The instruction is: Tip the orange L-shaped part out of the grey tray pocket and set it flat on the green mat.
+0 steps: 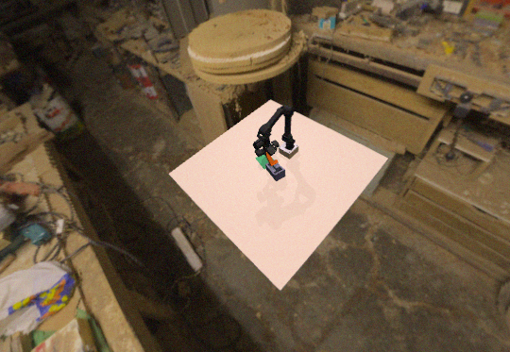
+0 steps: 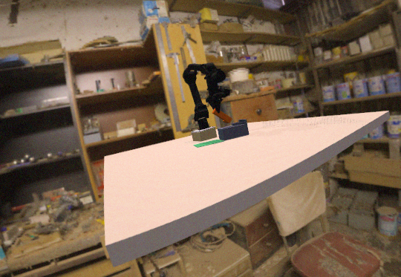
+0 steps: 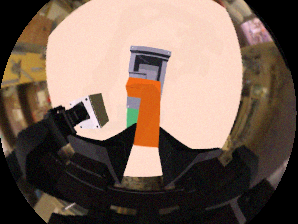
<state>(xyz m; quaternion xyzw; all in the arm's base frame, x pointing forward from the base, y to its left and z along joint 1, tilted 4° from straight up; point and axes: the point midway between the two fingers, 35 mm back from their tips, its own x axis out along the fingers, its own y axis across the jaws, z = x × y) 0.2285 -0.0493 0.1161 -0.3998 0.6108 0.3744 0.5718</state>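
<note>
Now: the green mat 17 cm below my gripper tip, 7 cm to the right of it and 5 cm behind it. Round my gripper tip: orange L-shaped part: 4 cm to the left, 3 cm below.
</note>
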